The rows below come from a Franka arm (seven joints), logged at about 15 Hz.
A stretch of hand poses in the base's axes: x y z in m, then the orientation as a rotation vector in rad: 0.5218, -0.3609, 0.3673, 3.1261, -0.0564, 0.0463; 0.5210, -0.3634, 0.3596, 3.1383, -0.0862, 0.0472; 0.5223, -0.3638, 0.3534, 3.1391, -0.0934, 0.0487; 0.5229, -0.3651, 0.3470, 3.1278, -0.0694, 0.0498; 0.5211, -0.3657, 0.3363, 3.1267, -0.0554, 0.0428; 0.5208, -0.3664, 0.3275, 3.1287, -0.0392, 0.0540; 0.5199, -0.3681, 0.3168, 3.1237, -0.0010, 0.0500; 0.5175, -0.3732, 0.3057, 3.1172, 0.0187, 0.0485; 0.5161, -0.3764, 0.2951, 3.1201, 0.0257, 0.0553; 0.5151, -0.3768, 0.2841, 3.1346, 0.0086, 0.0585; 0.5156, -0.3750, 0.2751, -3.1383, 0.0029, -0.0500; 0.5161, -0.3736, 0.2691, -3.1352, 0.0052, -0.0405; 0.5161, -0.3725, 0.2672, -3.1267, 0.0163, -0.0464; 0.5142, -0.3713, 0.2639, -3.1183, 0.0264, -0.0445; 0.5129, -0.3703, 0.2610, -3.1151, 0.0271, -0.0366
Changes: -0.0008, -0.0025, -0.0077, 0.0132, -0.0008, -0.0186; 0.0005, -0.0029, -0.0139, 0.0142, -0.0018, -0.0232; 0.0011, -0.0042, -0.0203, 0.0021, -0.0023, -0.0082; -0.0007, -0.0048, -0.0310, 0.0006, 0.0022, 0.0006; -0.0010, -0.0055, -0.0398, 0.0022, -0.0049, 0.0111; -0.0019, -0.0072, -0.0505, -0.0034, -0.0021, 0.0354; -0.0043, -0.0123, -0.0616, -0.0101, -0.0010, 0.0479; -0.0057, -0.0155, -0.0722, -0.0071, -0.0053, 0.0525; -0.0067, -0.0159, -0.0832, 0.0075, -0.0075, 0.0417; -0.0062, -0.0141, -0.0922, 0.0170, -0.0023, 0.0345; -0.0057, -0.0127, -0.0982, 0.0203, 0.0036, 0.0330; -0.0057, -0.0116, -0.1001, 0.0288, -0.0004, 0.0261; -0.0076, -0.0104, -0.1034, 0.0372, 0.0005, 0.0197; -0.0089, -0.0094, -0.1063, 0.0406, 0.0055, 0.0192
